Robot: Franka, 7 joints.
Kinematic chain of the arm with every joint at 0, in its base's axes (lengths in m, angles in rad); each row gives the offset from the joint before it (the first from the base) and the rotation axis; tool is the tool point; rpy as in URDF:
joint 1: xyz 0 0 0.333 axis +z
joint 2: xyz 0 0 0 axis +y
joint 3: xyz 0 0 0.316 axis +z
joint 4: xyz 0.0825 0 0 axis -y
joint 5: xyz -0.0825 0 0.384 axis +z
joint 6: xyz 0 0 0 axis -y
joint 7: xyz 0.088 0 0 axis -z
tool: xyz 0 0 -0.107 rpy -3.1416 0 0
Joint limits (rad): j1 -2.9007..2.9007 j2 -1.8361..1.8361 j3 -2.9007..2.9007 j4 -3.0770..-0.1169 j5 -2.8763..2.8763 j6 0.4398..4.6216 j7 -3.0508..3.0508
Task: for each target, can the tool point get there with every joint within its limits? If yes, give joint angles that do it. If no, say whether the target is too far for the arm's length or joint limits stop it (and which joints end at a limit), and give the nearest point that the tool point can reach.
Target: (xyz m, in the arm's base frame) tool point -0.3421 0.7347 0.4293
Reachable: yes | joints 1.6379 0.9047 0.6453 -1.0238 -0.3874 2.4142 0.5569
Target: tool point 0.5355 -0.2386 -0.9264
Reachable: no: too far | nearest point 0.3880 -0.1729 -0.3416 | short by 0.607 m
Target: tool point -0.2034 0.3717 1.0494
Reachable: yes | joints -2.0518 0.0471 -2.2026 -0.9242 0.7086 2.5519 -0.4422
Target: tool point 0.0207 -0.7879 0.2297
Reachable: yes | joints -1.8217 1.2903 0.3262 -0.9271 -1.0757 3.4952 -1.0489
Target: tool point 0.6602 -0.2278 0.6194
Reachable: yes | joints 2.0800 -1.1193 -1.4234 -0.9062 -0.3658 1.5719 -1.9566
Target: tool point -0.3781 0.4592 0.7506
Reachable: yes | joints 1.0204 0.1136 1.4288 -1.6298 0.7605 3.1881 1.7818
